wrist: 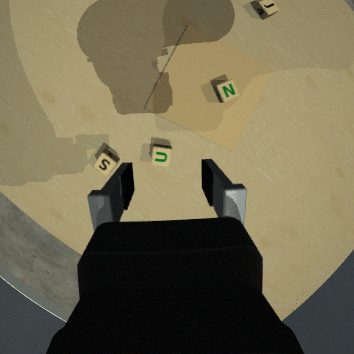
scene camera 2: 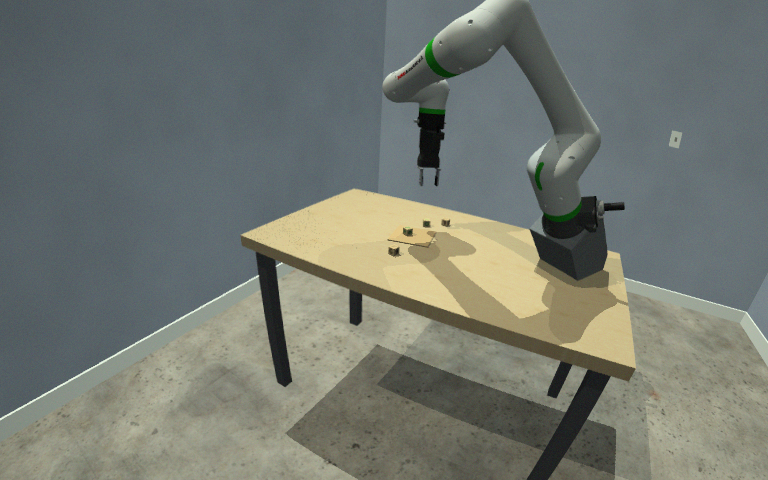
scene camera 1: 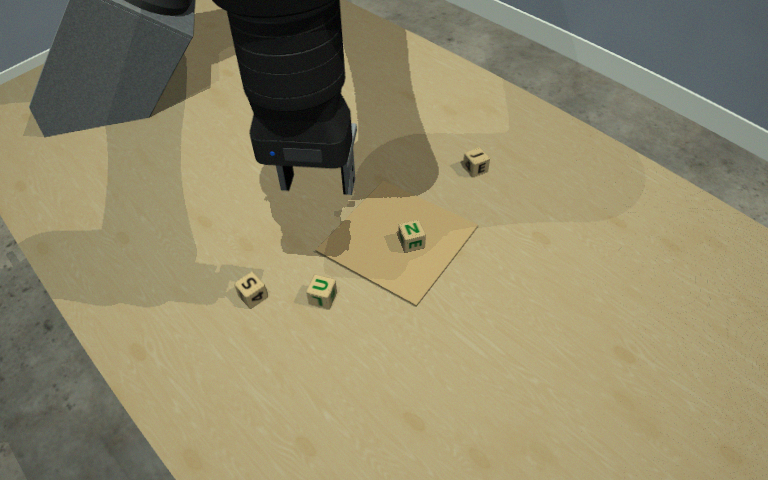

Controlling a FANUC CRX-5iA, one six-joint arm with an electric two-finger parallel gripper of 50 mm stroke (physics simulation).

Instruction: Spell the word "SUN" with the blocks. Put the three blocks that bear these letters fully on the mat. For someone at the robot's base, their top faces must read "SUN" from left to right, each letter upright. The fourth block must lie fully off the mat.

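The wooden block with a green N [scene camera 1: 411,235] [scene camera 2: 407,231] [wrist: 227,90] on top sits on the thin tan mat [scene camera 1: 416,283] [scene camera 2: 419,238] [wrist: 231,134]. The green U block [scene camera 1: 321,290] [scene camera 2: 426,223] [wrist: 161,156] lies off the mat; its U opens leftward in scene camera 1. The black S block [scene camera 1: 249,289] [scene camera 2: 445,222] [wrist: 105,163] lies off the mat, beyond the U block. The block with a black J [scene camera 1: 475,161] [scene camera 2: 393,250] [wrist: 267,7] lies off the mat's other side. My gripper [scene camera 1: 317,191] [scene camera 2: 428,184] [wrist: 166,174] is open and empty, high above the table.
The blocks and mat lie on the wooden table [scene camera 1: 509,367] [scene camera 2: 339,243] [wrist: 300,200]. The robot's grey base block [scene camera 1: 113,73] [scene camera 2: 572,249] stands at one end of the table. Shadows of the arm fall across the table and part of the mat.
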